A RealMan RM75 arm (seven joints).
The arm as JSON. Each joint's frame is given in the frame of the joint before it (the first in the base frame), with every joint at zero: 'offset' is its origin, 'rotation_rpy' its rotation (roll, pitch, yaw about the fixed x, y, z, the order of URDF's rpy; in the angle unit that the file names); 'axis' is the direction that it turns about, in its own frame. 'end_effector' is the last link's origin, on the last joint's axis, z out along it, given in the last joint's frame.
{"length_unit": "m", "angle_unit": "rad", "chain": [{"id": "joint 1", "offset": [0.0, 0.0, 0.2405], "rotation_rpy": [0.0, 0.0, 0.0], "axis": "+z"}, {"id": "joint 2", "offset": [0.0, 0.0, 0.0], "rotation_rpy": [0.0, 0.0, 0.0], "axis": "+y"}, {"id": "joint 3", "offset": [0.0, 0.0, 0.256], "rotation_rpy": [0.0, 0.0, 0.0], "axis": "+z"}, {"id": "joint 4", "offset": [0.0, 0.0, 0.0], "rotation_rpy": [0.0, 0.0, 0.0], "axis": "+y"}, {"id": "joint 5", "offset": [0.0, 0.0, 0.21], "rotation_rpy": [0.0, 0.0, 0.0], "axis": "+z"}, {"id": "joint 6", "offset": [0.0, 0.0, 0.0], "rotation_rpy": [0.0, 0.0, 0.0], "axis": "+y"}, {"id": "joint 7", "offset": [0.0, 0.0, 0.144], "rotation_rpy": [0.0, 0.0, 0.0], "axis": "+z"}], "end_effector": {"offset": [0.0, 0.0, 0.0], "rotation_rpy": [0.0, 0.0, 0.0]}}
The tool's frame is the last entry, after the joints.
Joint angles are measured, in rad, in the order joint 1, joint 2, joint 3, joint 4, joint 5, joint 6, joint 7. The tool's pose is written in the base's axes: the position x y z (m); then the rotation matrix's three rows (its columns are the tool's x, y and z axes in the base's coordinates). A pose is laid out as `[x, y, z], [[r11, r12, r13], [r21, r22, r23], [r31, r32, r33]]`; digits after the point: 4 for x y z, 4 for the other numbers.
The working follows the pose.
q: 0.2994 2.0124 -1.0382 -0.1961 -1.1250 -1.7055 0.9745
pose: [0.3032, 0.2499, 0.0008], [[0.4063, -0.6396, -0.6525], [-0.1825, -0.7565, 0.6280], [-0.8953, -0.1360, -0.4241]]
Where each joint sits with the arm in this pose, in the base's axes (m; each line is computed from the numbers above, not from the rounded line before):
joint 1: 0.0000 0.0000 0.2405
joint 2: 0.0000 0.0000 0.2405
joint 3: 0.2211 0.0683 0.1311
joint 4: 0.2211 0.0683 0.1311
joint 5: 0.3972 0.1595 0.0618
joint 6: 0.3972 0.1595 0.0618
joint 7: 0.3032 0.2499 0.0008
the tool: 0.3032 0.2499 0.0008

